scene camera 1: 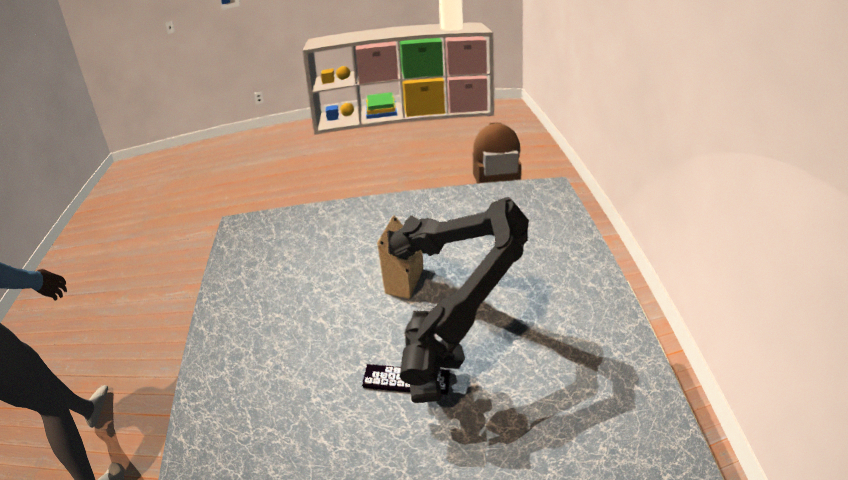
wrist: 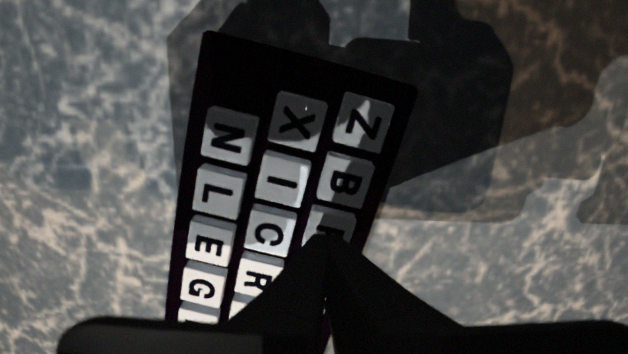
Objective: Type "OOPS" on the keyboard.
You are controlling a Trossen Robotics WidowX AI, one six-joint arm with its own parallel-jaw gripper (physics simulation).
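Seen in the pictures: gripper, between the fingertips: [wrist: 324,247]; arm's base, origin of its link: [scene camera 1: 397,245].
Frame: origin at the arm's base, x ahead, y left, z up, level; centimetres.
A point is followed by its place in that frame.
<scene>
The black keyboard [scene camera 1: 404,389] {x 36.4, y -0.2, z -12.5 cm} [wrist: 240,75] {x 32.7, y 9.4, z -12.3 cm} with white letter keys lies flat on the marbled table top, partly hidden by my arm in the scene view. In the wrist view it runs from top to bottom, tilted slightly. The Z key [wrist: 363,121] {x 36.4, y 8.4, z -11.8 cm}, B key [wrist: 345,181] {x 36.1, y 6.5, z -11.8 cm}, X key [wrist: 298,121] {x 34.5, y 8.3, z -11.8 cm}, I key [wrist: 283,180] {x 34.2, y 6.4, z -11.8 cm}, N key [wrist: 230,136] {x 32.6, y 7.6, z -11.8 cm} and L key [wrist: 220,191] {x 32.3, y 5.8, z -11.8 cm} show. My gripper [wrist: 324,247] {x 35.7, y 4.3, z -11.7 cm} is shut and empty. Its tips are at the P key [wrist: 325,224] {x 35.7, y 5.0, z -11.8 cm} and hide the lower part of it. I cannot tell whether they touch it. The O and S keys are not visible in the wrist view.
A brown wooden block-like stand [scene camera 1: 399,276] {x 5.2, y 0.0, z -6.0 cm} stands on the marbled table top [scene camera 1: 279,333] {x 16.9, y -33.3, z -13.6 cm} at my arm's base. A person's legs [scene camera 1: 35,380] and hand show at the left. A brown backpack [scene camera 1: 496,142] is beyond the far edge. A shelf unit [scene camera 1: 395,33] stands against the back wall.
</scene>
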